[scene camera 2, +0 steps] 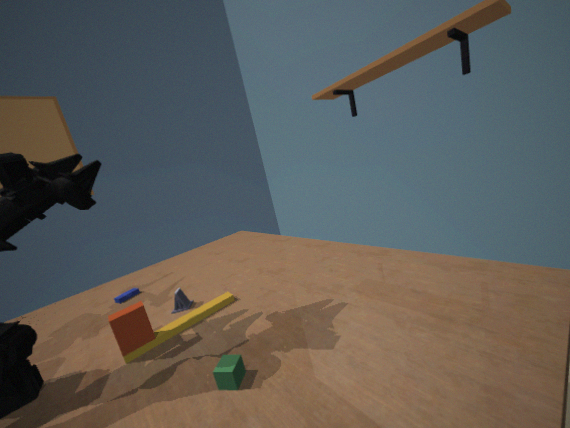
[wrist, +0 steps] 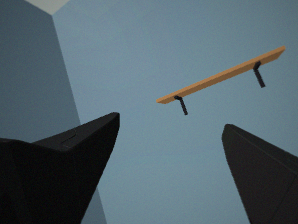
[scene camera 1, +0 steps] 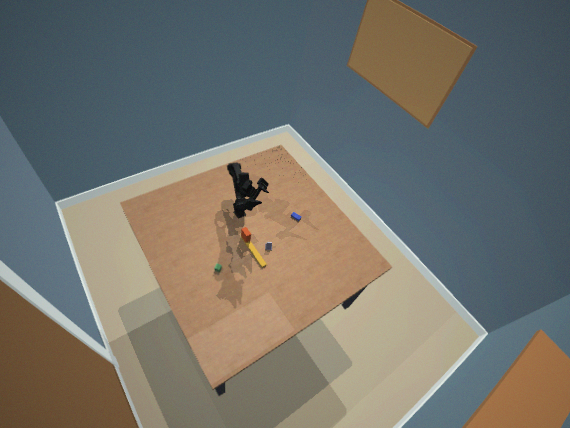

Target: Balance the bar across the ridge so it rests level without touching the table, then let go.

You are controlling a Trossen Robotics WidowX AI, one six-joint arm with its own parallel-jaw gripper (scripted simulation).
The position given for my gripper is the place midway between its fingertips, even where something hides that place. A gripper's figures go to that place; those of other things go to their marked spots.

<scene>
My gripper (scene camera 2: 89, 158) is 0.68 m from the lens. A green cube (scene camera 2: 230, 371): 0.44 m from the lens.
</scene>
